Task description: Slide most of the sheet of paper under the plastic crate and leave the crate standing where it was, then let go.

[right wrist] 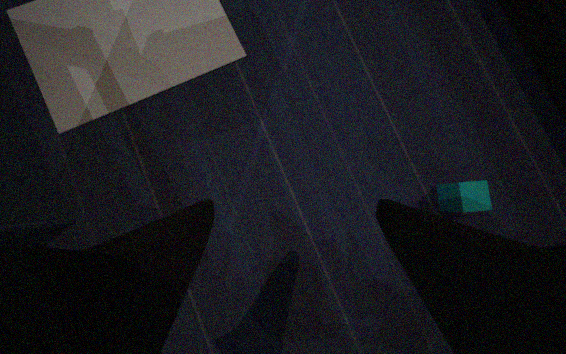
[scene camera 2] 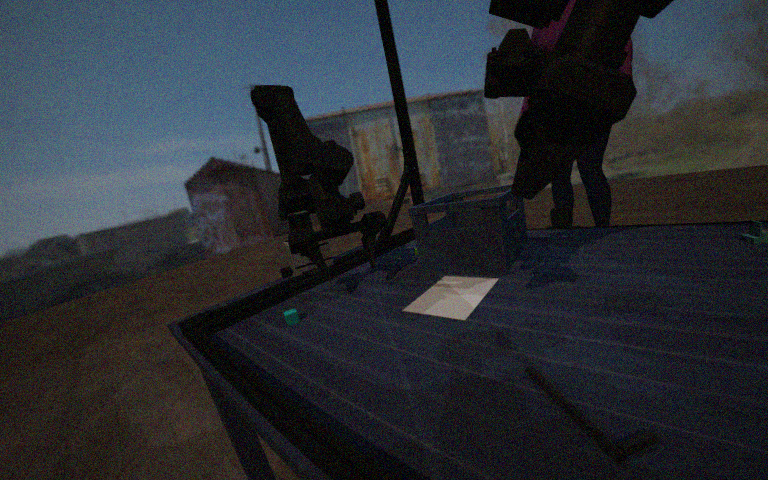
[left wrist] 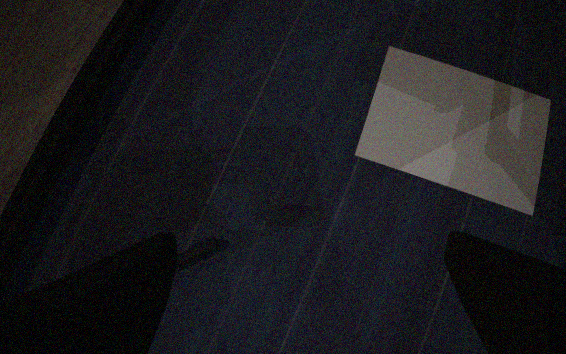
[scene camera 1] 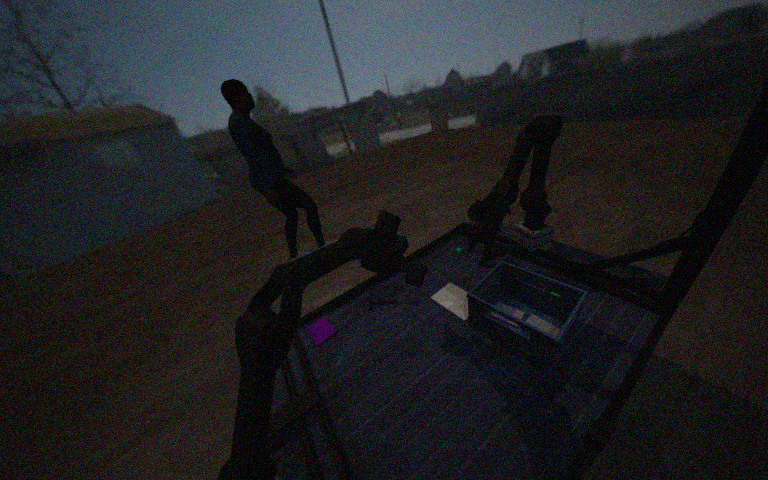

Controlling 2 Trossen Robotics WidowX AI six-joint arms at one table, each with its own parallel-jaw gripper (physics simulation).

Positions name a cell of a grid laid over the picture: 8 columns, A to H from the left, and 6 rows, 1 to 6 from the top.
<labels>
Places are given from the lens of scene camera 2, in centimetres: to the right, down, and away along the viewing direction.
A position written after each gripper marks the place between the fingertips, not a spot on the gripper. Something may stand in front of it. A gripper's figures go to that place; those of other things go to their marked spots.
left gripper (scene camera 2: F3): 14, -4, 29
right gripper (scene camera 2: D4): -6, 6, 53
</labels>
